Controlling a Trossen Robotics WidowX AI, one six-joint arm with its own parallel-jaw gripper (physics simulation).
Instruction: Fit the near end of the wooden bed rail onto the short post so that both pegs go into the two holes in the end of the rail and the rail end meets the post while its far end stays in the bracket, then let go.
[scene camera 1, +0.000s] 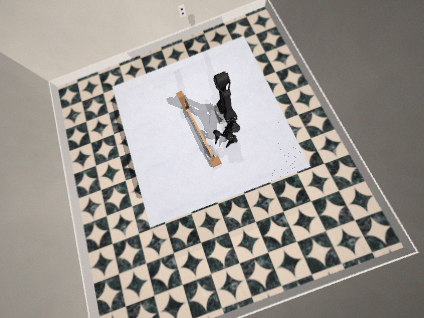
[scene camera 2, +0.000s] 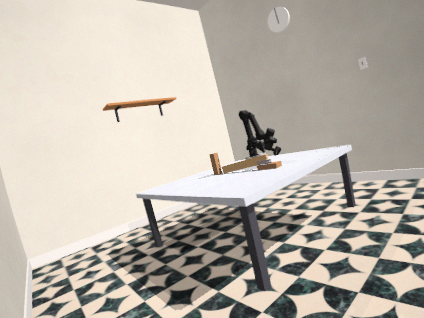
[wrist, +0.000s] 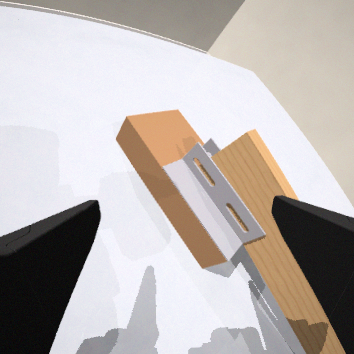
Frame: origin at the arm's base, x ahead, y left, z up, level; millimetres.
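Seen in the pictures: gripper, between the fingertips: (scene camera 1: 220, 146) (scene camera 2: 270, 154) (wrist: 187, 206); arm's base, origin of its link: (scene camera 1: 223, 109) (scene camera 2: 254, 155).
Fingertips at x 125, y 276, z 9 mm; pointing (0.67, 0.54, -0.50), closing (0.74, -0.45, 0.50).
Note:
Offsets run from my fingertips to a thing's top centre. "pt": to the spot under its first point. Level surfaces: height alone.
The wooden bed rail (scene camera 1: 199, 131) (scene camera 2: 245, 163) (wrist: 272, 230) slopes in scene camera 2, lower beside the upright short post @[pt dz +91, dx +156, dy -447 mm] (scene camera 1: 180, 96) (scene camera 2: 215, 164). A narrow gap shows between the post and the rail's near end; the pegs and holes are too small to tell. The far end stands in the slotted grey bracket @[dz -24, dx +87, dy +5 mm] (wrist: 221, 194), against its front plate and reaching above it. The bracket is fixed to an orange-brown block @[dz -53, dx +83, dy +36 mm] (scene camera 1: 215, 162) (scene camera 2: 270, 166) (wrist: 150, 135). My gripper (scene camera 1: 223, 143) (scene camera 2: 270, 150) (wrist: 187, 206) is open and empty, above the table beside the rail's far half.
The white table @[dz -88 mm] (scene camera 1: 150, 150) (scene camera 2: 200, 190) (wrist: 60, 75) carries the parts and the arm (scene camera 1: 226, 100) (scene camera 2: 257, 127), which stands to one side of the rail. A wall shelf (scene camera 2: 140, 104) hangs well away from the table. Arm shadows fall around the rail.

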